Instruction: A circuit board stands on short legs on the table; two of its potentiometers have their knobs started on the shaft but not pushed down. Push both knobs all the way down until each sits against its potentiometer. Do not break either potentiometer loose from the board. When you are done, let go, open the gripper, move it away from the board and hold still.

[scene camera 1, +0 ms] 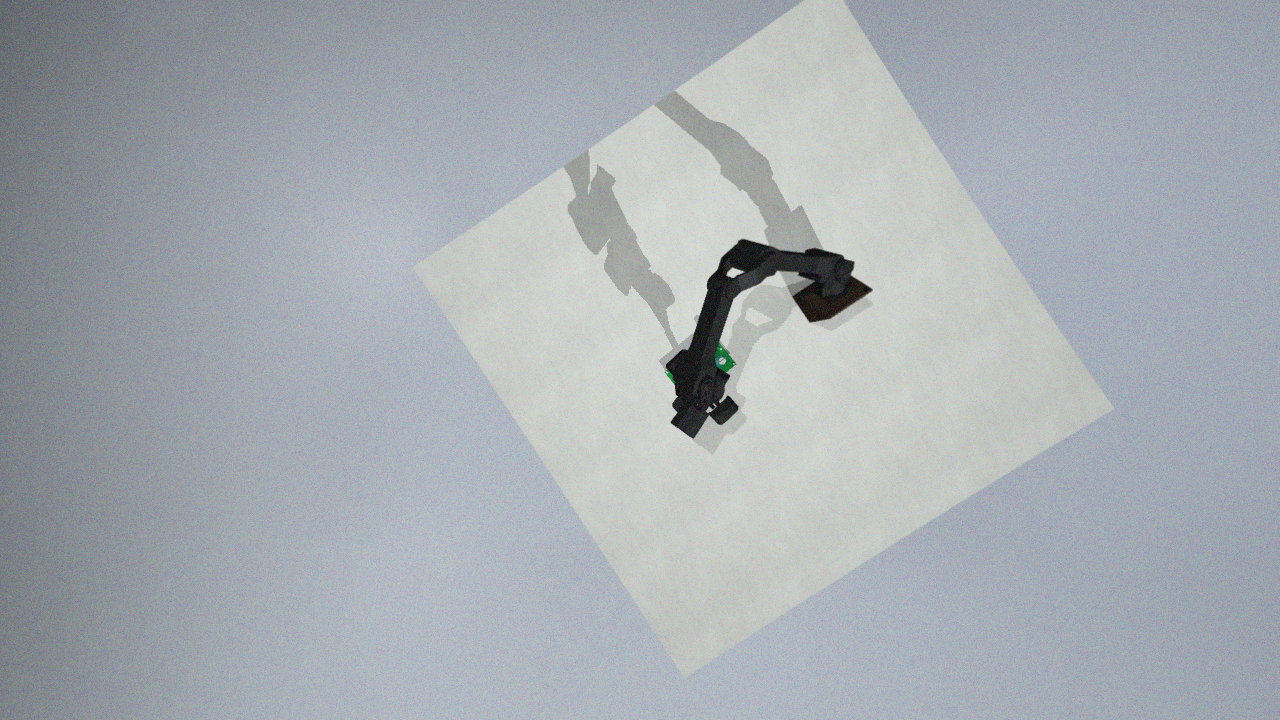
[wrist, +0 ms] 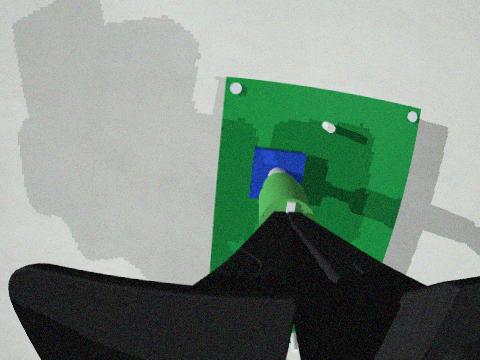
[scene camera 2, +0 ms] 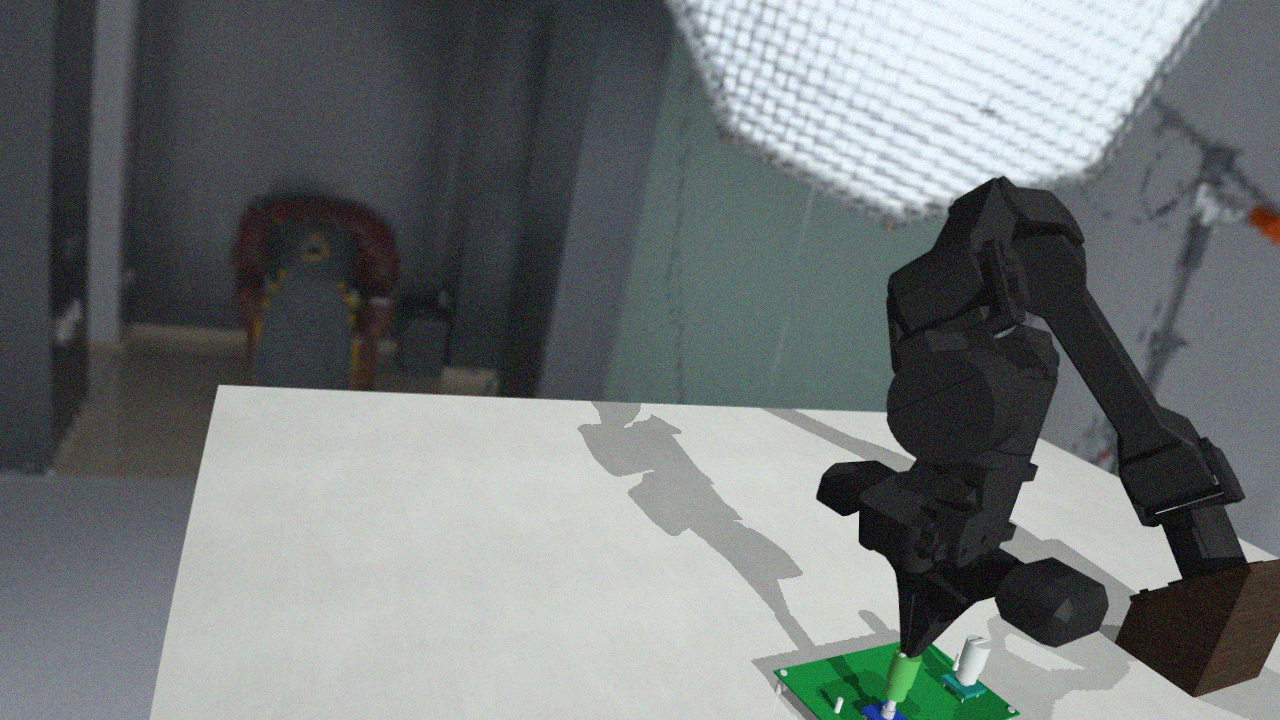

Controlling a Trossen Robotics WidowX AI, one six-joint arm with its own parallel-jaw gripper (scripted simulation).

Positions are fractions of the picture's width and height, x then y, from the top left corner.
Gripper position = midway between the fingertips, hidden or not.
Note:
I see my gripper (scene camera 2: 0.71,0.91).
My gripper also shows in scene camera 1 (scene camera 1: 0.54,0.54) and in the wrist view (wrist: 0.59,0.63).

